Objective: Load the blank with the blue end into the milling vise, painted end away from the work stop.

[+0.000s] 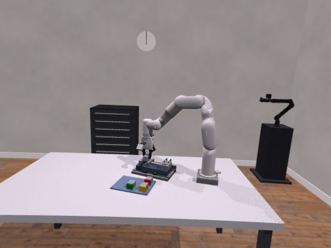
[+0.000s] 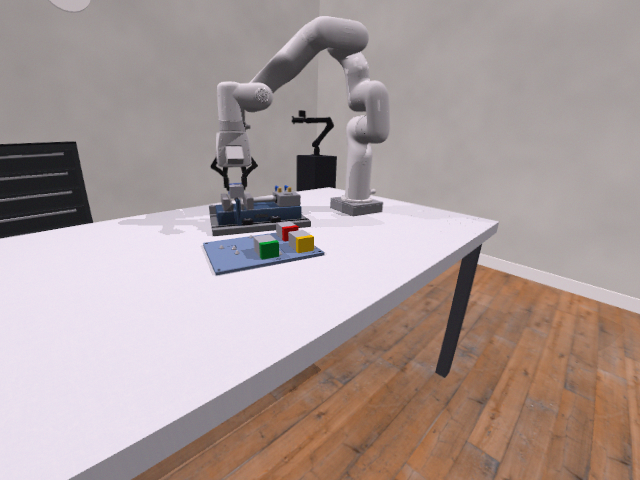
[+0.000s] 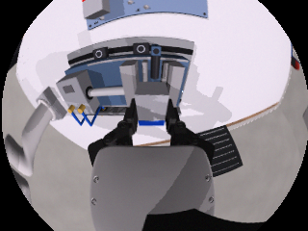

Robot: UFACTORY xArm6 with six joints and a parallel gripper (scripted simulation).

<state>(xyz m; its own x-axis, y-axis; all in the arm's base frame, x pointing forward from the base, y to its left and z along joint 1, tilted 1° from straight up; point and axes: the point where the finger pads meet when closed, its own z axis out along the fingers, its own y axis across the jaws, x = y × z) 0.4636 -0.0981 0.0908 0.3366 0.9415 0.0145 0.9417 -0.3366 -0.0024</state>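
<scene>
Now: hand 20 mm above the blue-ended blank. The rest, counted from my hand: hose block: 150 mm behind, 60 mm to the left, 50 mm below; milling vise: 60 mm behind, 30 mm to the left, 90 mm below; fixed jaw: 30 mm ahead, 10 mm to the right, 60 mm below.
</scene>
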